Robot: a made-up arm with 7 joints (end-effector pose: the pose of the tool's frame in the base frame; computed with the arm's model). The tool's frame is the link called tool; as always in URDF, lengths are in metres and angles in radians. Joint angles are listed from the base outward.
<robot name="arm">
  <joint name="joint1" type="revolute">
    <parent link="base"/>
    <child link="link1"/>
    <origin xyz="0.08 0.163 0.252"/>
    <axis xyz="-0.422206 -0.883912 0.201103"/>
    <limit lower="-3.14" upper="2.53" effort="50" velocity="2.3"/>
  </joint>
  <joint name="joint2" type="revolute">
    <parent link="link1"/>
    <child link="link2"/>
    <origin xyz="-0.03 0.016 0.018"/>
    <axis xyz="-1 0 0"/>
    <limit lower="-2.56" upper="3.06" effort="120" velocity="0.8"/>
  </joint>
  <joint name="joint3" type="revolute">
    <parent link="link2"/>
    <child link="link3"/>
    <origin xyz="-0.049 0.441 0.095"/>
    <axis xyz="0 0 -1"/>
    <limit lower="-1.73" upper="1.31" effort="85" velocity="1.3"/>
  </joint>
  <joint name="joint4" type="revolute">
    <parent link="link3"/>
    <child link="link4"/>
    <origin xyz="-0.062 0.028 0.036"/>
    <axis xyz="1 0 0"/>
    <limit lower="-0.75" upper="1.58" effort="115" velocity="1"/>
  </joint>
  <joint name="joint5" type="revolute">
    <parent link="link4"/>
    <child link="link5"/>
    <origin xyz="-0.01 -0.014 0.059"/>
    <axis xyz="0 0 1"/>
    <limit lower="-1.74" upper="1.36" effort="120" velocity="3.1"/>
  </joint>
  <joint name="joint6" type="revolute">
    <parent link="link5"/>
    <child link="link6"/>
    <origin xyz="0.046 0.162 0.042"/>
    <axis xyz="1 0 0"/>
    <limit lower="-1.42" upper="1.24" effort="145" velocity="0.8"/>
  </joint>
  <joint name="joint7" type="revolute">
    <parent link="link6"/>
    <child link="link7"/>
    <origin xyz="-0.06 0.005 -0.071"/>
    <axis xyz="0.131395 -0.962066 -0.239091"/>
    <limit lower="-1.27" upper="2.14" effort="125" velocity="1"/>
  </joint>
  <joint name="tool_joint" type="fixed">
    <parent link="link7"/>
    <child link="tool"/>
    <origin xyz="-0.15 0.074 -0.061" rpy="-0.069 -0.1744 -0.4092"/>
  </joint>
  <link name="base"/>
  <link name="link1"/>
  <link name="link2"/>
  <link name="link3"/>
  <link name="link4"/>
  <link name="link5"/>
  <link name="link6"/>
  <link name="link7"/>
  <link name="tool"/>
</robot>
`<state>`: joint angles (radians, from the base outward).
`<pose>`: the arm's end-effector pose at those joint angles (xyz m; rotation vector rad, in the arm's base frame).
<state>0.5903 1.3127 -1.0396 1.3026 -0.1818 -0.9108 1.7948</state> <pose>0.1337 0.3491 -0.3040 -0.2664 -1.4627 0.4336</pose>
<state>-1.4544 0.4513 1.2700 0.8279 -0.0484 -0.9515 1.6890</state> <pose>0.2918 0.6289 0.3082 -1.3289 -0.6935 -0.8007</pose>
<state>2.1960 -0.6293 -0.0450 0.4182 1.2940 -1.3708 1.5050</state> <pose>-0.0498 0.3281 -0.2710 -0.5639 1.1582 -1.7623</pose>
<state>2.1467 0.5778 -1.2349 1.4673 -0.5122 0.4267 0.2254</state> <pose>0.2275 0.4658 -0.3143 -0.1991 -0.8921 -0.0085</pose>
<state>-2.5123 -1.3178 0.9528 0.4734 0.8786 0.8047 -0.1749</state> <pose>0.5312 -0.4741 -0.1623 -0.8337 -0.6097 2.3765</pose>
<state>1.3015 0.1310 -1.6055 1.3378 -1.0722 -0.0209 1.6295</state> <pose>-0.0502 0.6598 -0.2441 0.0904 -1.4659 -0.1714</pose>
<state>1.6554 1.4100 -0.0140 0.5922 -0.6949 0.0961 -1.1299</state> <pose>0.6489 0.3307 -0.1377 -0.5091 -1.1088 -1.1542</pose>
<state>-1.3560 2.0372 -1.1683 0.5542 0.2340 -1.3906 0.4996</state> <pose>-0.2071 0.2661 0.3210 0.0227 0.3677 2.0116</pose>
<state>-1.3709 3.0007 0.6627 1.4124 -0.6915 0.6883 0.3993</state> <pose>-0.5047 0.1425 0.0364 -0.0025 -0.2933 -0.4917</pose>
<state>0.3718 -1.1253 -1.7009 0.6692 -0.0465 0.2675 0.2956</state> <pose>-0.3301 0.0346 0.4822 1.3717 -0.0318 1.4648</pose>
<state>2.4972 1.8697 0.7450 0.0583 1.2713 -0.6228 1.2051</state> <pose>0.4707 -0.0527 0.6986 1.9069 1.0282 0.0837</pose>
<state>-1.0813 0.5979 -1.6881 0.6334 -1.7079 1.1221 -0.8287</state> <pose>0.2207 0.7707 0.5422 0.5552 2.1013 -0.4651</pose>
